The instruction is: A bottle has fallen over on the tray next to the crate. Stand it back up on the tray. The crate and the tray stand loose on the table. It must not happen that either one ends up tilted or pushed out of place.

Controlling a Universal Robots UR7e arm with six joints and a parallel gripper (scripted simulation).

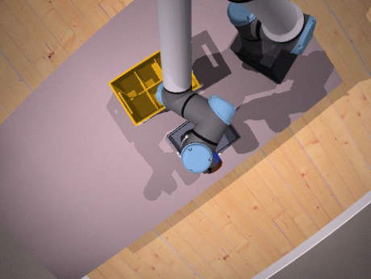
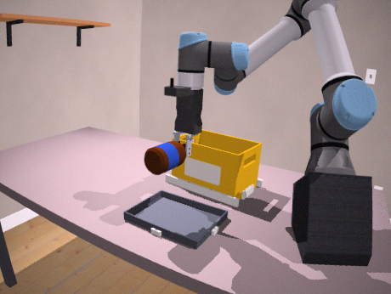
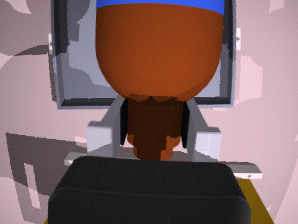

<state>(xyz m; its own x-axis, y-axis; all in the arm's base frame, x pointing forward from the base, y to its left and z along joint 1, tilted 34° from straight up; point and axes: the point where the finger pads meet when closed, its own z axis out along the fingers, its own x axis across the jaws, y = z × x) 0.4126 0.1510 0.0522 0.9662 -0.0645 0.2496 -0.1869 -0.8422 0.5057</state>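
My gripper is now 50 mm to the right of the bottle, 10 mm short of it and 10 mm above it. Also, from my hand: dark grey tray (190 mm below, 50 mm to the left, 10 mm behind); then yellow crate (240 mm to the right, 120 mm below, 30 mm behind).
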